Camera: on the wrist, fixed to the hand. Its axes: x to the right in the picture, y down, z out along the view.
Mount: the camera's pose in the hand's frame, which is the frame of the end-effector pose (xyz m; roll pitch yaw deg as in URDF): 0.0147 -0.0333 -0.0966 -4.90 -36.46 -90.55
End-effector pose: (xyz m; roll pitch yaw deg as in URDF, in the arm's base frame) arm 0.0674 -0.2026 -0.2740 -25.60 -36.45 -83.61
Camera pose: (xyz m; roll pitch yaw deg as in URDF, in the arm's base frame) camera 0.0022 -0.2653 -0.3238 52.62 -44.91 137.81
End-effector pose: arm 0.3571 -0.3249 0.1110 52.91 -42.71 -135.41
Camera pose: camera 0.3484 -0.4134 0.0586 38.61 12.32 145.59
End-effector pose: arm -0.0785 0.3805 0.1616 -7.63 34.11 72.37
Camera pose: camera -0.0466 0.3294 0.0777 -48.32 -35.48 10.49
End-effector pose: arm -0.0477 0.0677 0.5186 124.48 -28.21 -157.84
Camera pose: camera -0.0106 -0.0235 0.5496 81.03 62.17 -162.09
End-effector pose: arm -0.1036 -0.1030 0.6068 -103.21 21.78 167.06
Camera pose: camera -0.1173 -0.0112 0.6519 -157.86 -37.14 -119.93
